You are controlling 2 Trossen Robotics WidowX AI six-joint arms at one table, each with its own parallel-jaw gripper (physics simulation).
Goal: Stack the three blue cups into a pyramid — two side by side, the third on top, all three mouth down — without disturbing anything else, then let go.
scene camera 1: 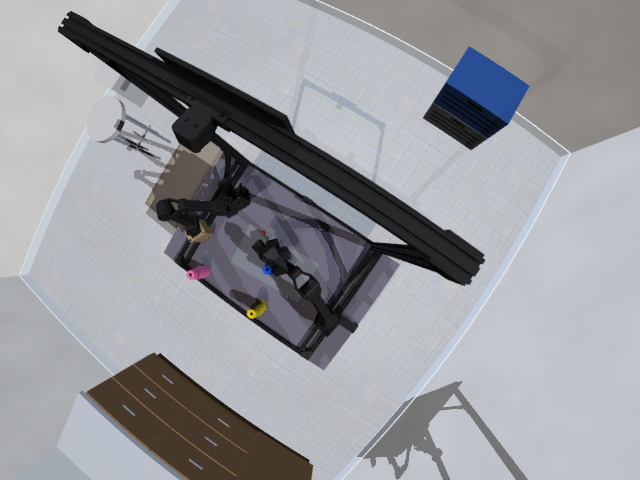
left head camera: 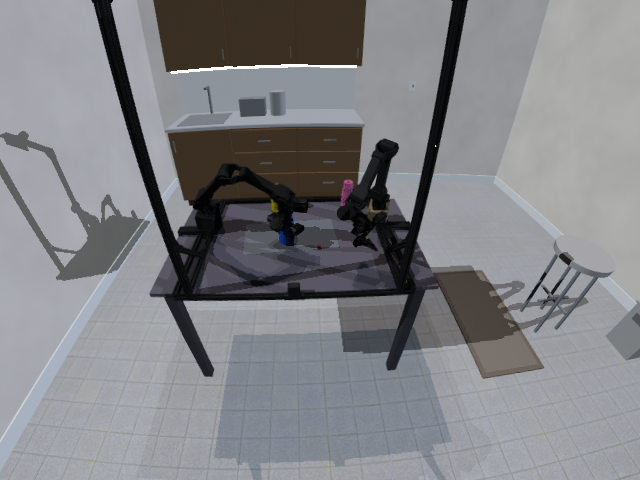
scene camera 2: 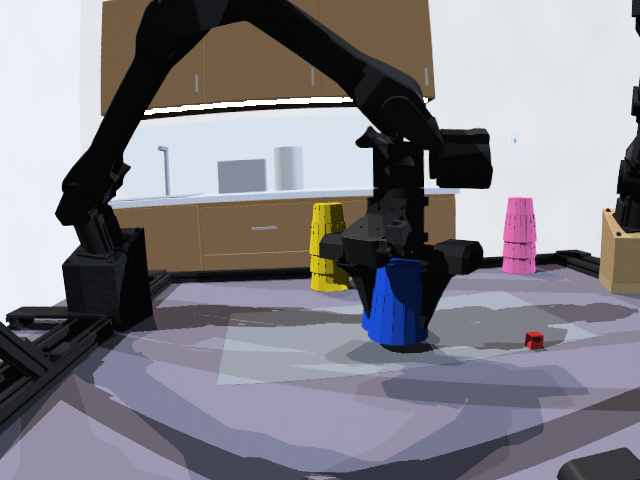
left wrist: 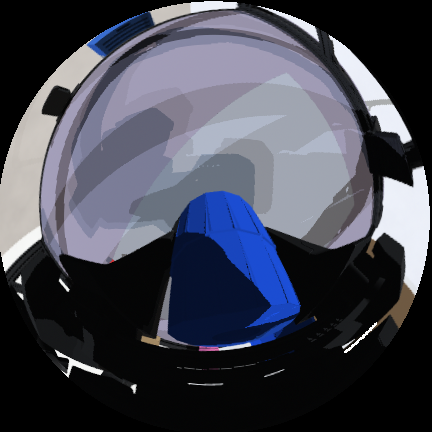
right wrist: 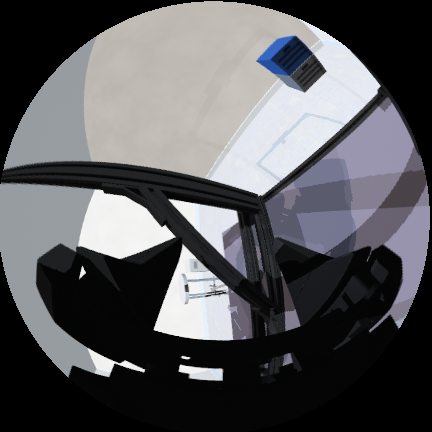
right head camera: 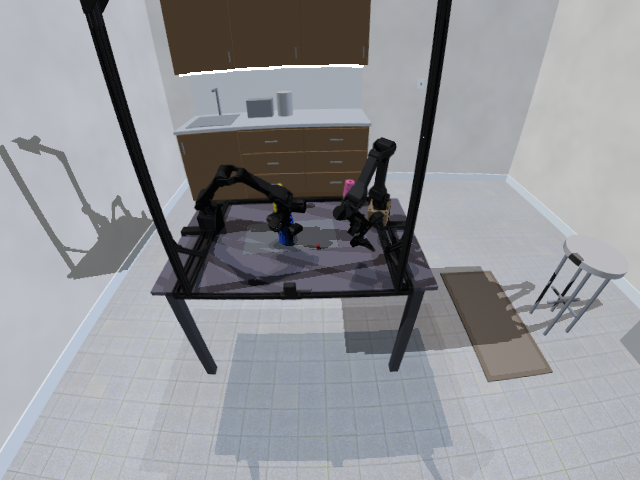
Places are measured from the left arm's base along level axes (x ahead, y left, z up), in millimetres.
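Pixels of known places: left gripper, fingertip midpoint: (left head camera: 285, 237) (scene camera 2: 396, 323) (left wrist: 219, 234) (right head camera: 285, 237); right gripper, fingertip midpoint: (scene camera 1: 235, 178) (left head camera: 383, 244) (right wrist: 228, 242) (right head camera: 380, 244); left arm's base at its link origin: (scene camera 1: 327, 323) (left head camera: 206, 209) (scene camera 2: 103, 245) (right head camera: 208, 210); right arm's base at its link origin: (scene camera 1: 193, 230) (left head camera: 379, 205) (scene camera 2: 634, 222) (right head camera: 379, 204).
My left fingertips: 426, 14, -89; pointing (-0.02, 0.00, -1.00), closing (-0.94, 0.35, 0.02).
Note:
For each thing: its top centre in the pictures, then the offset to it from my left fingertips, as dx, dy, dz. "spot": a spot on its surface instead.
- blue cup at its top centre: (left wrist: 229, 335) (scene camera 2: 400, 263) (left head camera: 285, 225) (right head camera: 284, 225) +4, +1, +72
- blue cup surface at a spot on its surface: (scene camera 2: 365, 321) spot: -49, +56, -18
- yellow cup stack at its top centre: (scene camera 2: 326, 203) (scene camera 1: 252, 313) -161, +269, +123
- pink cup stack at its top centre: (scene camera 2: 519, 197) (right head camera: 350, 181) (left head camera: 348, 181) (scene camera 1: 189, 275) +201, +448, +123
- small red cube at its top centre: (scene camera 2: 534, 334) (left head camera: 319, 245) +166, +8, -13
My left gripper (scene camera 2: 396, 321) (left wrist: 219, 234) is shut on a blue cup (scene camera 2: 399, 310) (left wrist: 227, 250) (left head camera: 285, 239). The cup is upright, wide mouth down, low over the table, with a dark shadow right under it. Other blue cup surface (scene camera 2: 365, 321) (scene camera 1: 267, 269) shows close behind it in scene camera 2 and beside the left gripper in scene camera 1. How many cups stand there, and whether they touch the held cup, is hidden. My right gripper (right wrist: 228, 242) (scene camera 1: 240, 196) is open and empty, over the right side of the table in the left head camera.
A yellow cup stack (scene camera 2: 328, 242) (scene camera 1: 256, 308) stands at the table's back, behind the left gripper. A pink cup stack (scene camera 2: 519, 235) (scene camera 1: 198, 272) stands at the back right in scene camera 2. A small red cube (scene camera 2: 534, 340) (left head camera: 318, 246) lies right of the held cup.

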